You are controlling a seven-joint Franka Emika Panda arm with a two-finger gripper.
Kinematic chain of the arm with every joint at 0, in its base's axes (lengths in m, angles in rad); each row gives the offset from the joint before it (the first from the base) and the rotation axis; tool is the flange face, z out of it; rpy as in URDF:
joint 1: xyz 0 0 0.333 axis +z
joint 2: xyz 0 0 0 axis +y
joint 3: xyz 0 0 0.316 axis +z
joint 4: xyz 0.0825 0 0 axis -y
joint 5: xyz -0.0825 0 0.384 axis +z
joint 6: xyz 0 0 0 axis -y
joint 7: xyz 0.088 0 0 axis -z
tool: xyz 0 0 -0.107 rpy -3.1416 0 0
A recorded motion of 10 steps. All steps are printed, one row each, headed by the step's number.
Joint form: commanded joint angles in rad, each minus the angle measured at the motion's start. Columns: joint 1, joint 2, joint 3, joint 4, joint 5, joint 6, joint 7.
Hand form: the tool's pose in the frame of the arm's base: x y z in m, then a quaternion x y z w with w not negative. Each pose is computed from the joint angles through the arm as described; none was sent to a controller.
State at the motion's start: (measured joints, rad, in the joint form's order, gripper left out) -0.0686 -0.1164 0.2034 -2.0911 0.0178 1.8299 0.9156
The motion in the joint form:
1: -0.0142 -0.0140 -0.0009 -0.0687 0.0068 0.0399 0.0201
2: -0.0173 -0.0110 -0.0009 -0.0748 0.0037 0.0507 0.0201
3: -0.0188 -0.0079 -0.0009 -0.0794 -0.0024 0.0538 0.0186
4: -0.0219 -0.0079 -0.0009 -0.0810 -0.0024 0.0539 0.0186
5: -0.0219 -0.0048 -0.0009 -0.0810 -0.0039 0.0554 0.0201
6: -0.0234 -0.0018 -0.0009 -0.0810 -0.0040 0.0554 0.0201
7: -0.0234 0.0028 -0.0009 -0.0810 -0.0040 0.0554 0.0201
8: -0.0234 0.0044 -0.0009 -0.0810 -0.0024 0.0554 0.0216
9: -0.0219 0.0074 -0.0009 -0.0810 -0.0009 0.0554 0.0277
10: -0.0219 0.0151 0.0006 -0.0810 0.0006 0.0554 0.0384
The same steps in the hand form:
1: 0.4878 0.0625 0.4400 0.91232 -0.40139 -0.06917 0.04210
2: 0.4883 0.0607 0.4366 0.91198 -0.40233 -0.06789 0.04259
3: 0.4881 0.0593 0.4333 0.91227 -0.40119 -0.06866 0.04581
4: 0.4879 0.0578 0.4326 0.91158 -0.40259 -0.06938 0.04608
5: 0.4884 0.0577 0.4312 0.91135 -0.40295 -0.06982 0.04686
6: 0.4888 0.0569 0.4297 0.91096 -0.40354 -0.07124 0.04732
7: 0.4892 0.0569 0.4275 0.91080 -0.40341 -0.07342 0.04806
8: 0.4894 0.0570 0.4267 0.91032 -0.40434 -0.07450 0.04773
9: 0.4895 0.0578 0.4253 0.90916 -0.40662 -0.07607 0.04790
10: 0.4901 0.0586 0.4216 0.90688 -0.41086 -0.07972 0.04910

